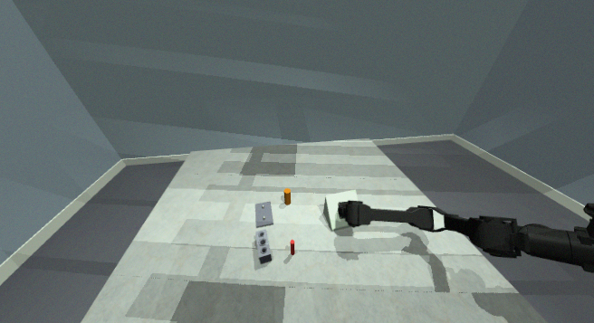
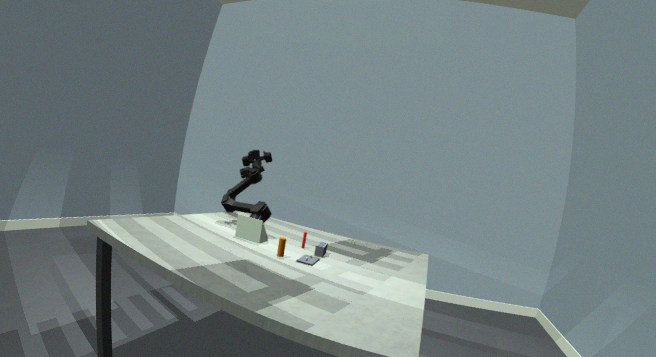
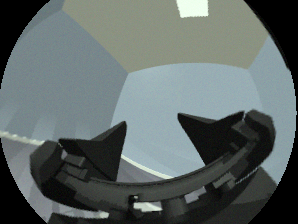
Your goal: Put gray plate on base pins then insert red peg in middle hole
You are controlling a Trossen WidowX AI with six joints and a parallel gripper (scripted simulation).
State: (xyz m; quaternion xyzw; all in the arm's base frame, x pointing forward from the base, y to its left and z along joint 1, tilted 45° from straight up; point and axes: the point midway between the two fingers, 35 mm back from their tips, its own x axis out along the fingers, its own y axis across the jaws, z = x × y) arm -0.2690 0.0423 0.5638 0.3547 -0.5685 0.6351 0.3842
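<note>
My gripper tip is 650 mm short of the gray plate, 390 mm above it and 380 mm to the left of it. Also, from my gripper tip: orange cylinder: 580 mm to the right, 540 mm ahead, 380 mm below; then red peg: 550 mm ahead, 380 mm below, 350 mm to the right.
</note>
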